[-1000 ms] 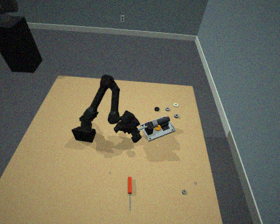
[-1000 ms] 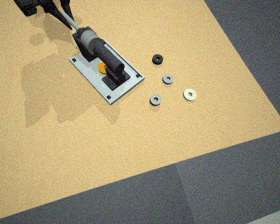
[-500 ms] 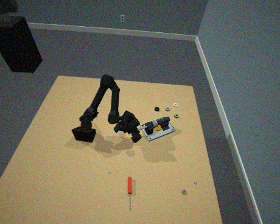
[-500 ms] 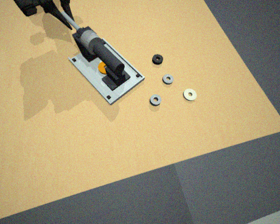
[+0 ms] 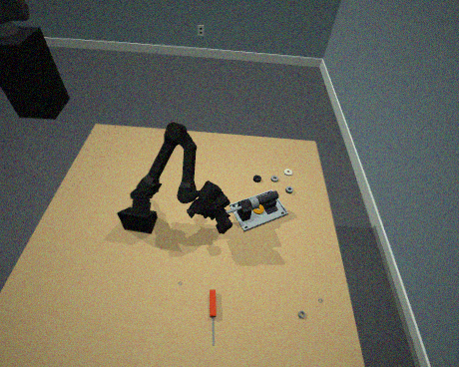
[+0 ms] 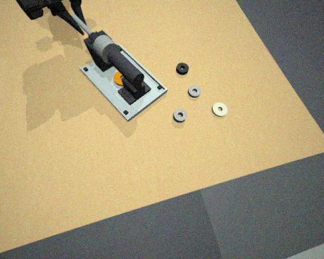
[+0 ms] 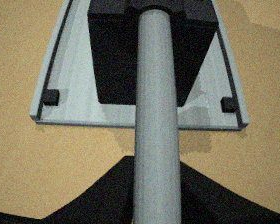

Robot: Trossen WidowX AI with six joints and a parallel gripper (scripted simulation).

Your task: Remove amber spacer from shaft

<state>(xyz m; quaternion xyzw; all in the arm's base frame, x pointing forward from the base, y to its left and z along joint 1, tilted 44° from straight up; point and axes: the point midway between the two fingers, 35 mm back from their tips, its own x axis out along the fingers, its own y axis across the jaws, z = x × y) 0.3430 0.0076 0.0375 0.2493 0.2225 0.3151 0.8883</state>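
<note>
Right now the grey shaft is 40 mm ahead of my gripper tip, 30 mm above it and 20 mm to the left of it. Round my gripper tip: amber spacer: 140 mm ahead, 70 mm to the left, 40 mm below.
</note>
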